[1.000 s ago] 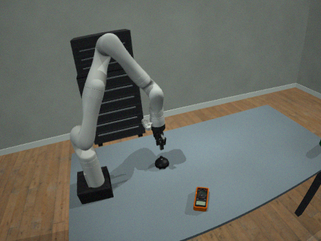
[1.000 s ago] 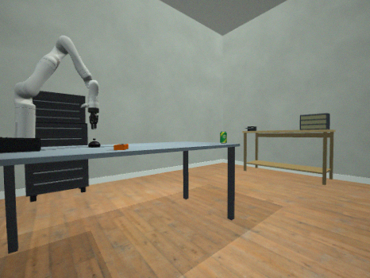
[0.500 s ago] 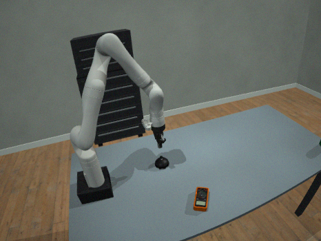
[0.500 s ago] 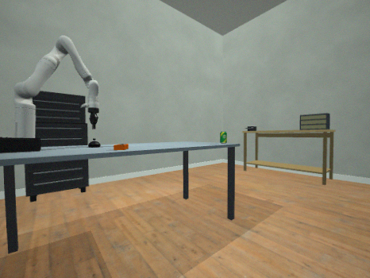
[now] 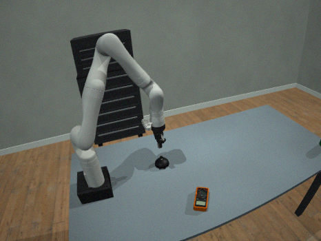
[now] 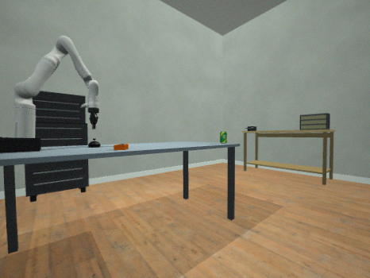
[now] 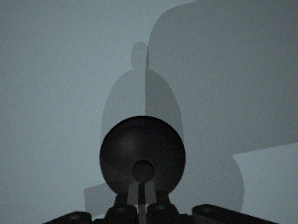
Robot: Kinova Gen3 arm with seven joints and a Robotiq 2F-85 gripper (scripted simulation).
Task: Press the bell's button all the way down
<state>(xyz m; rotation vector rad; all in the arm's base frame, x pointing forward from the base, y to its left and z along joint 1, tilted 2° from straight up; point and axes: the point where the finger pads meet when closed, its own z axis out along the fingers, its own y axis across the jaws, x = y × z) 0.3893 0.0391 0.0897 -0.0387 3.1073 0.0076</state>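
My gripper is now 10 cm above the round button. From my hand the other things lie so: black dome bell (12 cm below).
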